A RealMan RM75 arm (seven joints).
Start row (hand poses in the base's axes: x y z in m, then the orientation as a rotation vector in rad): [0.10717 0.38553 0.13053 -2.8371 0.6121 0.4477]
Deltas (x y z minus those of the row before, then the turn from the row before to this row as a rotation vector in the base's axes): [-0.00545 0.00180 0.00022 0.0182 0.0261 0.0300]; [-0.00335 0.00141 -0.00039 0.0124 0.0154 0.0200]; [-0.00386 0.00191 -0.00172 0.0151 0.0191 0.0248]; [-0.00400 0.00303 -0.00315 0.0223 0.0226 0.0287]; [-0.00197 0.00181 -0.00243 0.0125 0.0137 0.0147]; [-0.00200 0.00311 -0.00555 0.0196 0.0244 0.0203]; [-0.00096 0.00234 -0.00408 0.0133 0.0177 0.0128]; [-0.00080 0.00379 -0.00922 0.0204 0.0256 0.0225]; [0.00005 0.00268 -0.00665 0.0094 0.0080 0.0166]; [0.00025 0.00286 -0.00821 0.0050 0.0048 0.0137]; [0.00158 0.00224 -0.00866 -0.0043 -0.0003 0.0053]
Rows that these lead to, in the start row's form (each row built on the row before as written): [0.10172 0.38733 0.13075 -2.8309 0.5680 0.4936]; [0.09837 0.38874 0.13036 -2.8260 0.5381 0.5212]; [0.09451 0.39065 0.12864 -2.8195 0.5011 0.5551]; [0.09051 0.39368 0.12549 -2.8063 0.4565 0.5951]; [0.08854 0.39549 0.12306 -2.7977 0.4336 0.6185]; [0.08654 0.39860 0.11751 -2.7820 0.4022 0.6583]; [0.08558 0.40094 0.11343 -2.7703 0.3825 0.6865]; [0.08478 0.40473 0.10421 -2.7530 0.3481 0.7278]; [0.08483 0.40741 0.09756 -2.7480 0.3230 0.7429]; [0.08508 0.41027 0.08935 -2.7468 0.3032 0.7529]; [0.08666 0.41251 0.08069 -2.7528 0.2979 0.7540]
